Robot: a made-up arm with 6 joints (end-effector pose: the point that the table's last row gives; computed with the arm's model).
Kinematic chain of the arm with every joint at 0, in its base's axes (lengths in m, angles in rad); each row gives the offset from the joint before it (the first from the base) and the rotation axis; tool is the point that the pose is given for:
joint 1: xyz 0 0 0.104 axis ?
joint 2: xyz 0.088 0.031 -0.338 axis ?
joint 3: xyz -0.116 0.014 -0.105 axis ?
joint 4: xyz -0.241 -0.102 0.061 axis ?
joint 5: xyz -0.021 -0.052 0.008 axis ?
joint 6: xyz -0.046 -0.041 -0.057 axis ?
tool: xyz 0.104 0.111 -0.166
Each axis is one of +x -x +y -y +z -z.
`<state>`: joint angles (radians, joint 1 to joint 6).
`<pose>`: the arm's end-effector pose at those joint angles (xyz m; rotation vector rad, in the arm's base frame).
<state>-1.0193 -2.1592 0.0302 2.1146 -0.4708 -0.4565</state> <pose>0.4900 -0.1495 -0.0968 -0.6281 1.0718 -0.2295</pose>
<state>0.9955 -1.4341 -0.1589 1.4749 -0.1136 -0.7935</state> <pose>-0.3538 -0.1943 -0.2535 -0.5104 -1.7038 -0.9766</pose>
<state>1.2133 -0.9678 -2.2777 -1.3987 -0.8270 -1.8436</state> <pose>-0.4005 0.5605 0.0210 0.6455 2.5689 -0.2971</pose>
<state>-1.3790 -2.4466 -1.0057 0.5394 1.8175 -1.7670</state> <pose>0.4381 0.0383 0.2730 -0.2224 0.5760 2.1833</pose>
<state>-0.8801 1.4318 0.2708 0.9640 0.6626 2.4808</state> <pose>0.0094 -0.1805 0.2342 2.2796 0.8479 0.9243</pose>
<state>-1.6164 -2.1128 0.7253 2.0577 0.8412 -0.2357</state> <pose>0.4337 -0.0441 0.1975 0.4524 0.1694 0.3324</pose>
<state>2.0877 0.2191 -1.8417 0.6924 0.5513 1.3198</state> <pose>-0.3585 0.3235 0.2632 -0.5589 1.1899 -0.7574</pose>
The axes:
joint 1: +y
joint 2: +y
joint 3: +z
joint 4: -y
joint 5: +z
joint 6: +x

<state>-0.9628 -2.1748 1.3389 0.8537 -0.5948 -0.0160</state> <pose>0.3251 -0.0192 0.1208 0.9005 2.3343 -0.9177</pose>
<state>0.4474 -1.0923 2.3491 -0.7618 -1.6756 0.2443</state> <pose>0.2803 -0.0194 -0.2670 -0.6753 -0.8557 0.4999</pose>
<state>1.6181 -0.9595 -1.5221 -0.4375 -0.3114 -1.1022</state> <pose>-0.8353 0.3729 0.1074 -0.9745 1.8364 -1.2108</pose>
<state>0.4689 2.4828 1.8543 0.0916 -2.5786 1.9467</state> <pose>-0.2575 -0.1575 -0.3416 -0.3824 1.2251 -2.1270</pose>
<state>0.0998 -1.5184 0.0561 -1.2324 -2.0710 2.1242</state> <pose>0.0088 -0.1863 -0.4598 1.3492 -2.1868 -0.9919</pose>
